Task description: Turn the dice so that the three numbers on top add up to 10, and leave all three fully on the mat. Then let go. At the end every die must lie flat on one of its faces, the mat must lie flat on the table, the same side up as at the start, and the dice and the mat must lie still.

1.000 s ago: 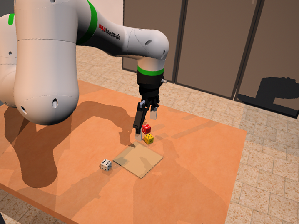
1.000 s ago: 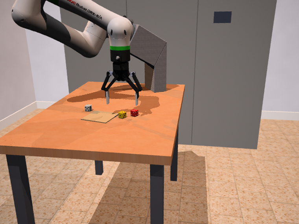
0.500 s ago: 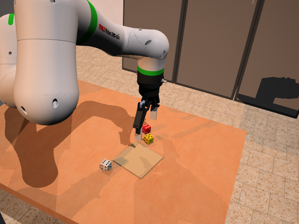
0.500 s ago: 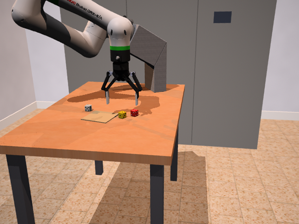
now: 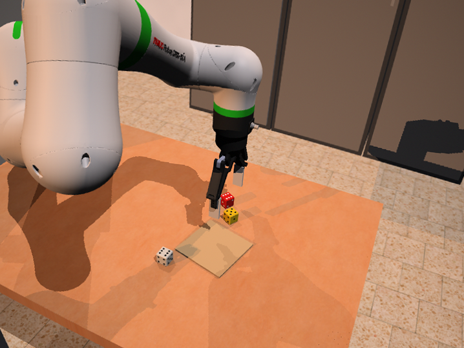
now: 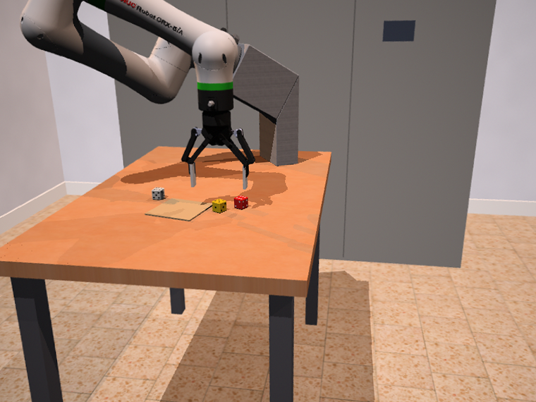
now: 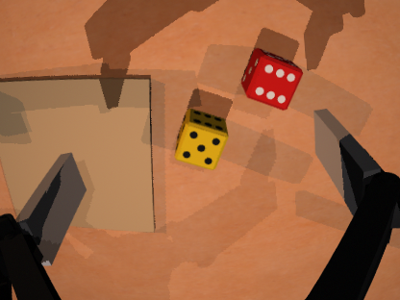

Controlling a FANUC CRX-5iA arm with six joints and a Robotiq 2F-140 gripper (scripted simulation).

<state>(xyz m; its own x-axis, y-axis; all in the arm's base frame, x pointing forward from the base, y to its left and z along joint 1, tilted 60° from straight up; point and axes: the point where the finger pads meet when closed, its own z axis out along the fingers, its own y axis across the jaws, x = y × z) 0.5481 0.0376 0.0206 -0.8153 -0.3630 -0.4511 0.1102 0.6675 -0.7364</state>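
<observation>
Now: hand 60 mm above the yellow die and 20 mm short of it. Also, from my hand: white die: 190 mm to the right, 90 mm behind, 60 mm below; tan mat: 110 mm to the right, 70 mm below, 10 mm ahead; red die: 60 mm to the left, 60 mm below, 10 mm behind.
</observation>
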